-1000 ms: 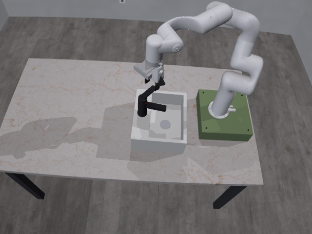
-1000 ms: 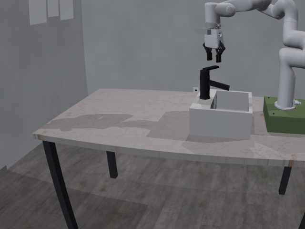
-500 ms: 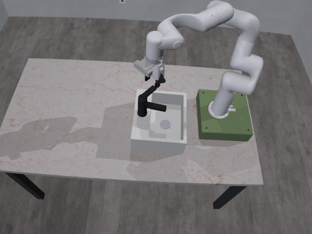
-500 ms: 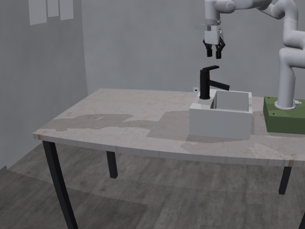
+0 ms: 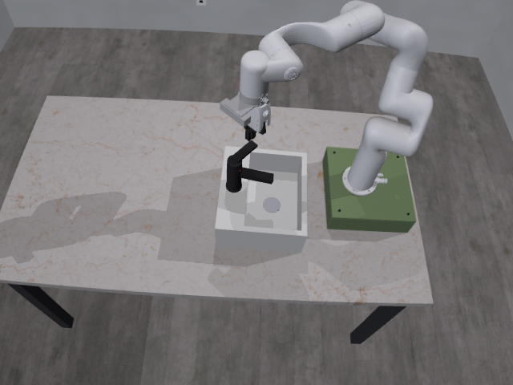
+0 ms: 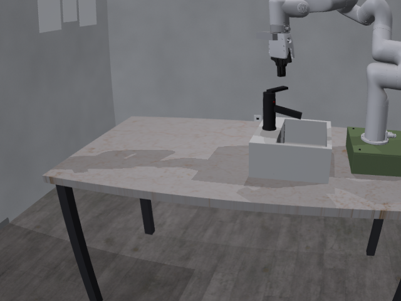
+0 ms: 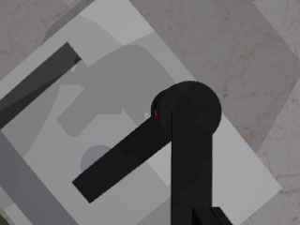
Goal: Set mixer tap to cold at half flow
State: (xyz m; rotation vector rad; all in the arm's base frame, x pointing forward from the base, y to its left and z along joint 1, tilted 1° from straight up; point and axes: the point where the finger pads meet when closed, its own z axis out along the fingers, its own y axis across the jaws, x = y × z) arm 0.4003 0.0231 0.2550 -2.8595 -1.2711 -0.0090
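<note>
The lever lies 70 mm below my hand, 20 mm to the left of it and 10 mm ahead of it. The rest, counted from my hand: white sink (300 mm below, 70 mm behind, 50 mm to the left).
</note>
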